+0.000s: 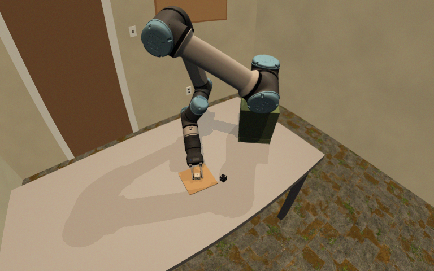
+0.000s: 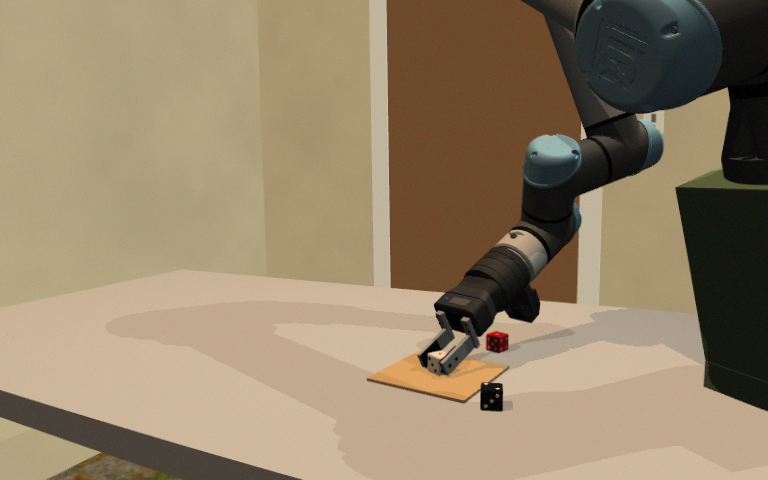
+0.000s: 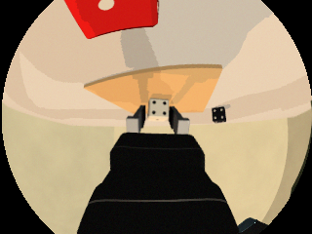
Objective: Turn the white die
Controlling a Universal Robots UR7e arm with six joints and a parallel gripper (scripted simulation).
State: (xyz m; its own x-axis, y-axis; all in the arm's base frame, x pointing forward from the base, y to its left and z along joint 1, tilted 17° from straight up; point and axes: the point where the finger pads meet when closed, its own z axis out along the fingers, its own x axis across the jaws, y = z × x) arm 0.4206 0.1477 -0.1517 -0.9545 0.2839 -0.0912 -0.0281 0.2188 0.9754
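The white die lies 1 cm below my hand. Round my hand: orange mat 2 cm below; then black die 10 cm behind, 6 cm to the left, 1 cm below; then red die 2 cm behind, 14 cm to the right, 1 cm below.
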